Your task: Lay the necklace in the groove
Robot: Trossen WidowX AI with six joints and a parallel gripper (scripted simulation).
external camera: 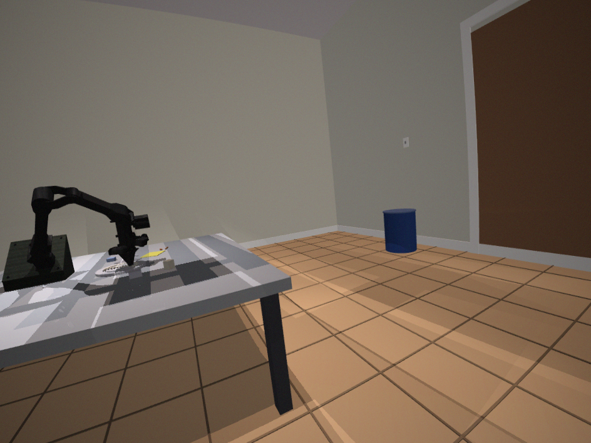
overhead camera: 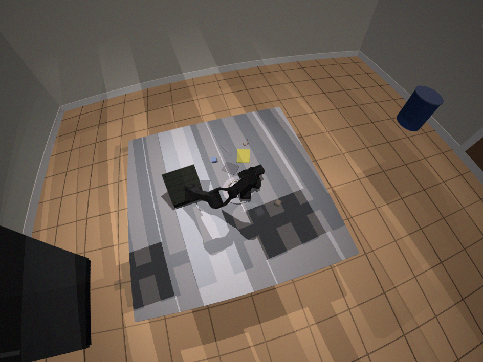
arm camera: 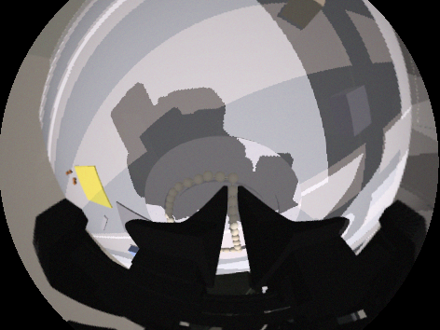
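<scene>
Right now the round bead board is 4 cm behind my gripper tip, 3 cm to the left of it and 1 cm below it. Also, from my gripper tip: grey card (3 cm behind, 21 cm to the left, 1 cm below); then beige cube (15 cm ahead, 15 cm to the right); then white block (2 cm ahead, 16 cm to the right).
</scene>
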